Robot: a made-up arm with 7 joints. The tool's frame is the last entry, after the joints.
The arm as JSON. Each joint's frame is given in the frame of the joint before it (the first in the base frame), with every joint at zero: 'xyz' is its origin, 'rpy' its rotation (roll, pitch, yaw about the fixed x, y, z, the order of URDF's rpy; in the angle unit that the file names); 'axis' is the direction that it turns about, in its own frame. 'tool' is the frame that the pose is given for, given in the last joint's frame.
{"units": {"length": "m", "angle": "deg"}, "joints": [
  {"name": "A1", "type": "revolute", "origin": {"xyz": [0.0, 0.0, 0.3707], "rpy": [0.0, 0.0, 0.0]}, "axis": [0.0, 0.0, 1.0]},
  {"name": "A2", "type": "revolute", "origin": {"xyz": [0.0, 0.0, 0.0], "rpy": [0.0, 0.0, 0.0]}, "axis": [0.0, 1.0, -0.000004]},
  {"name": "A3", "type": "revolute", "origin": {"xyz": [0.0, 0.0, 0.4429], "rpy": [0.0, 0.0, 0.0]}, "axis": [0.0, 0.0, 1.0]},
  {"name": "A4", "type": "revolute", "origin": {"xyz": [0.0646, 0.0, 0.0], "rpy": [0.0, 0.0, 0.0]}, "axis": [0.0, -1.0, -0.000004]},
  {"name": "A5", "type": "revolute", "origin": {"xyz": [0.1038, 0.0, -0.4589], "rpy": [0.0, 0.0, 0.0]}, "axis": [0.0, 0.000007, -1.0]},
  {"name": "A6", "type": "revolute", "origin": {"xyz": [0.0, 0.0, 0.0], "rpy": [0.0, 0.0, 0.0]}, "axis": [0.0, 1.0, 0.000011]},
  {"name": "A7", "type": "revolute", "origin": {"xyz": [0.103, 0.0, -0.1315], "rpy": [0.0, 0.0, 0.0]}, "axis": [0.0, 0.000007, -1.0]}
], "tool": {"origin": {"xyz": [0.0, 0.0, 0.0], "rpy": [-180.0, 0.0, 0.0]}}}
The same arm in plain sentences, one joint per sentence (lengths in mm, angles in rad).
The arm has seven revolute joints in a row. What follows holds with every joint at zero, and every direction is one of the base frame's.
The first joint is mounted 370.7 mm along +z from the base frame's origin and turns about +z.
The second joint is mounted at the same point as the first joint and turns about +y.
The third joint is mounted 442.9 mm along +z from the second joint and turns about +z.
The fourth joint is mounted 64.6 mm along +x from the third joint and turns about -y.
The fifth joint is mounted 103.8 mm along +x and 458.9 mm along -z from the fourth joint and turns about -z.
The sixth joint is mounted at the same point as the fifth joint and turns about +y.
The seventh joint is mounted 103.0 mm along +x and 131.5 mm along -z from the sixth joint and turns about -z.
The tool frame, which is the frame that the pose is given for, is mounted at the same point as the seventh joint; its axes are the base frame's turned by roll 3.1416, pitch 0.0000 and yaw 0.0000 rad (as in URDF: about the fixed x, then y, then z).

